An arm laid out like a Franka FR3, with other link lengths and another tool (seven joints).
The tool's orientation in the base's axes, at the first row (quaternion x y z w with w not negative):
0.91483, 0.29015, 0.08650, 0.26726
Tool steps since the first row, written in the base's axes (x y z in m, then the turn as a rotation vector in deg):
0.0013, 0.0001, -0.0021, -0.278, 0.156, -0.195
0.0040, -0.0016, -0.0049, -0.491, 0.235, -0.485
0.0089, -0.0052, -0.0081, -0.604, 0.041, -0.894
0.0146, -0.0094, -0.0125, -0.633, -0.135, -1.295
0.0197, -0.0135, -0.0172, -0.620, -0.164, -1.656
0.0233, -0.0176, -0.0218, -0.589, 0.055, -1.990
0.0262, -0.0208, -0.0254, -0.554, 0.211, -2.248
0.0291, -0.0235, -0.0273, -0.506, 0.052, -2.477
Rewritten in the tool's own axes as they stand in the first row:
0.0011, -0.0006, 0.0021, -0.138, -0.347, 0.009
0.0023, 0.0004, 0.0061, -0.267, -0.661, 0.151
0.0042, 0.0035, 0.0119, -0.472, -0.803, 0.546
0.0065, 0.0068, 0.0192, -0.599, -0.912, 0.952
0.0082, 0.0096, 0.0266, -0.606, -1.080, 1.272
0.0088, 0.0117, 0.0334, -0.456, -1.396, 1.467
0.0093, 0.0133, 0.0387, -0.338, -1.626, 1.627
0.0101, 0.0156, 0.0424, -0.391, -1.617, 1.905

